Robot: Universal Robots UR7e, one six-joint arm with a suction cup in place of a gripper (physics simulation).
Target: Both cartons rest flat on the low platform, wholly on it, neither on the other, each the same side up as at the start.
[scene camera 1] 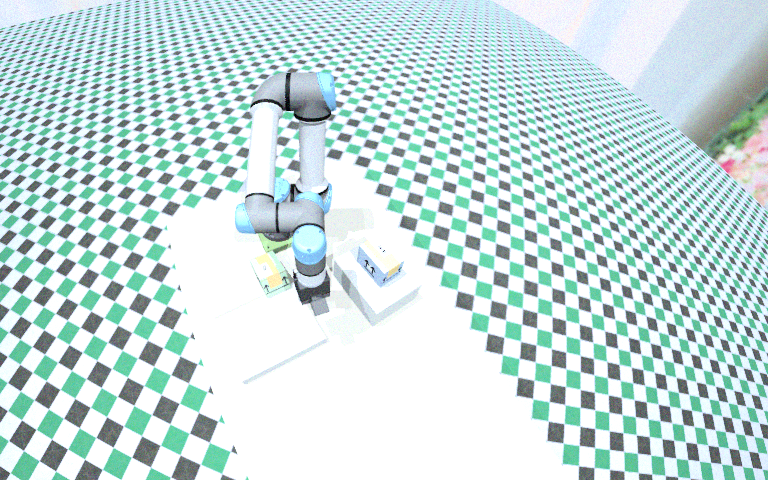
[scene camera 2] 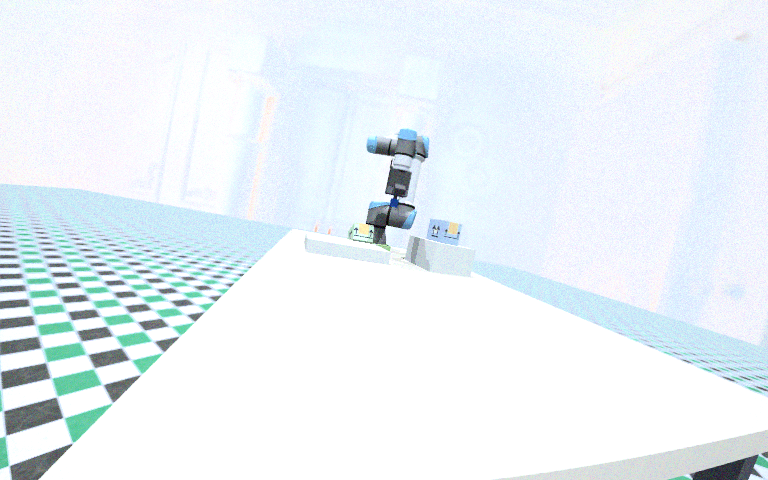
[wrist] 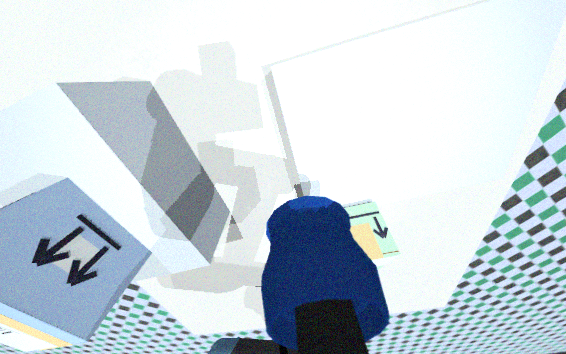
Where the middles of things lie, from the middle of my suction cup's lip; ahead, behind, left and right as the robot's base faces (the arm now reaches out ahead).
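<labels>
Low white platform (scene camera 1: 267, 333): 20 mm behind my suction cup, 160 mm to the right of it, 210 mm below it.
</labels>
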